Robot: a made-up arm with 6 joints.
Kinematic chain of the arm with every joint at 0, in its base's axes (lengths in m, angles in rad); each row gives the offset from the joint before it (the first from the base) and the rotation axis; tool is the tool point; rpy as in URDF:
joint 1: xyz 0 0 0.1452 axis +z
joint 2: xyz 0 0 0 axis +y
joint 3: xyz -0.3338 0 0.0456 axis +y
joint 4: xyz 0.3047 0 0.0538 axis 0.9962 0 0.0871
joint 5: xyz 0 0 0 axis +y
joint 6: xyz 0.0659 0 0.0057 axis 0.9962 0 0.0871
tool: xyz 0 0 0 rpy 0 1.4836 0
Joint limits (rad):
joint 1: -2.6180..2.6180
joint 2: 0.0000..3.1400
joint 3: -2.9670..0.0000
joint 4: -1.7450..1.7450
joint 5: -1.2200..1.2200
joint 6: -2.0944..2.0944
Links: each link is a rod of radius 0.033 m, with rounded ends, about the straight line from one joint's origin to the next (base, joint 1, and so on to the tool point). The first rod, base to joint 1, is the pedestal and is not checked.
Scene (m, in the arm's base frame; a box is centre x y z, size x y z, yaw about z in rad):
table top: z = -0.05
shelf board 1: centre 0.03 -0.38 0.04 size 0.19 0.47 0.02 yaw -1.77
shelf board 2: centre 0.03 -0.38 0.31 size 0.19 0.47 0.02 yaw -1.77
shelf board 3: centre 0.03 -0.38 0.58 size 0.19 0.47 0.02 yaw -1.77
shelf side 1: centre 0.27 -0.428 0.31 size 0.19 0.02 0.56 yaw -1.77
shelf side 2: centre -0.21 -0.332 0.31 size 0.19 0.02 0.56 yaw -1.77
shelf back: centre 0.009 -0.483 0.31 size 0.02 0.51 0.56 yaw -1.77
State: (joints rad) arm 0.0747 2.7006 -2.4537 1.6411 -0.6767 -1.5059
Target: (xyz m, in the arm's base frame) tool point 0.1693 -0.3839 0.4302
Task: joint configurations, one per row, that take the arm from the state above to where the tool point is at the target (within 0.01 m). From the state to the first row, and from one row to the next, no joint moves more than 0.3 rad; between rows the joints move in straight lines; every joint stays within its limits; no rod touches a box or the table.
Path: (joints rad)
1: -0.0413 2.4138 -2.1606 1.6619 -0.7814 -1.5059
2: -0.1573 2.1271 -1.8675 1.6827 -0.8860 -1.5059
3: -0.2733 1.8403 -1.5744 1.7034 -0.9907 -1.5059
4: -0.3893 1.5536 -1.2813 1.7242 -1.0953 -1.5059
5: -0.5053 1.2668 -0.9881 1.7450 -1.2000 -1.5059
6: -0.7603 1.4716 -1.2013 1.7450 -1.1598 -1.5059
7: -1.0153 1.6765 -1.4145 1.7450 -1.1196 -1.5059

